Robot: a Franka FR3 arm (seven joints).
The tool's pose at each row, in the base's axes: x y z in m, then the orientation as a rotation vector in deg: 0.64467, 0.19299, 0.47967, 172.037, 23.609, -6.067; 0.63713, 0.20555, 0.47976, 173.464, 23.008, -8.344; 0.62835, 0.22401, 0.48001, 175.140, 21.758, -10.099; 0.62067, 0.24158, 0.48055, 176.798, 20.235, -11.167; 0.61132, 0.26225, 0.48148, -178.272, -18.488, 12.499; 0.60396, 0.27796, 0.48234, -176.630, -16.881, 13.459; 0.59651, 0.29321, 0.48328, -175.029, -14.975, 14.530
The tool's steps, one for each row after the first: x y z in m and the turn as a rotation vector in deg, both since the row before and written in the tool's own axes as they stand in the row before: -0.00393, -0.01407, -0.00115, 1.629, -1.273, 0.386; -0.00375, -0.02006, -0.00128, 1.768, -0.904, 0.822; -0.00324, -0.01888, -0.00095, 1.656, -0.462, 0.995; -0.00454, -0.02224, -0.00069, 2.185, -0.571, 1.072; -0.00404, -0.01689, 0.00004, 1.841, -0.507, 0.800; -0.00446, -0.01640, 0.00054, 1.823, -0.590, 1.018
